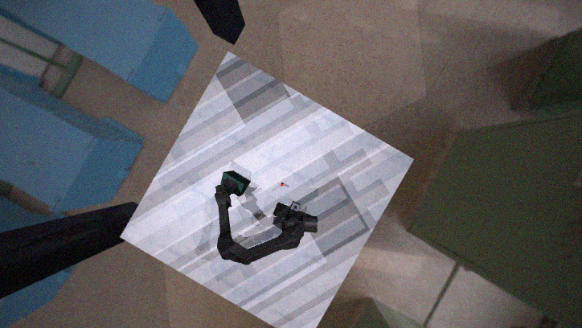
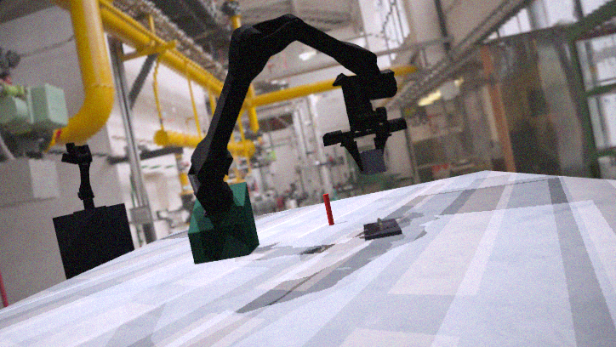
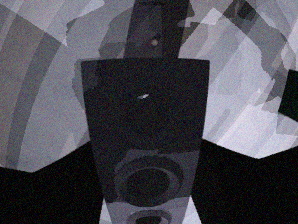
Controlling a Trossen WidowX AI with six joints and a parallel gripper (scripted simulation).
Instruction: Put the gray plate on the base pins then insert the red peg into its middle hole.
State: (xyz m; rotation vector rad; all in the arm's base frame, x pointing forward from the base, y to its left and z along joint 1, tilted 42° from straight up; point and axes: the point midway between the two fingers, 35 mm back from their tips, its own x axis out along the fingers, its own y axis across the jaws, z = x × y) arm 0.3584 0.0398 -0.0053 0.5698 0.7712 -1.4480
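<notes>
Right now the dark base is 11 cm below my gripper tip, 10 cm to the right of it and 2 cm behind it. From my gripper tip the other things lie so: red peg 12 cm behind, 8 cm to the left, 8 cm below; gray plate 3 cm above.
</notes>
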